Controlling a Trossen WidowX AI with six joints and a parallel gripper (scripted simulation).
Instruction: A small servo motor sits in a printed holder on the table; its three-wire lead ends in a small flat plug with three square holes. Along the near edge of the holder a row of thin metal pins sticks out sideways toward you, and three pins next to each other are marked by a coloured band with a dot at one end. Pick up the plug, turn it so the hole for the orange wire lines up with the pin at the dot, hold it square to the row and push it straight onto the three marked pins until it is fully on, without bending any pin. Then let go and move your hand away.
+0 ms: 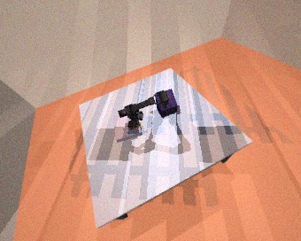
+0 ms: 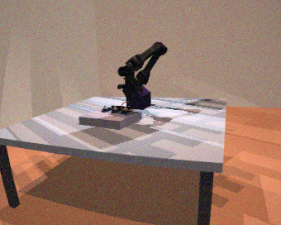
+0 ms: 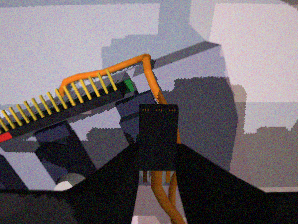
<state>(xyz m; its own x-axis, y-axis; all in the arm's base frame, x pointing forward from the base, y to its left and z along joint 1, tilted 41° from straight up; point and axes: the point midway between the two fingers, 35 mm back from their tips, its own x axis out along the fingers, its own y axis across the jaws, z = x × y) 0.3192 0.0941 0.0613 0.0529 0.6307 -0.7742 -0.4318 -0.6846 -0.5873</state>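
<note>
Now: the red band 30 mm behind my gripper tip, 110 mm to the right of it and 40 mm below it. From my gripper tip the other things lie so: dark servo 20 mm ahead, 90 mm to the right, 60 mm below; white dot 30 mm behind, 120 mm to the right, 40 mm below; printed holder 130 mm ahead, 100 mm to the right, 90 mm below.
</note>
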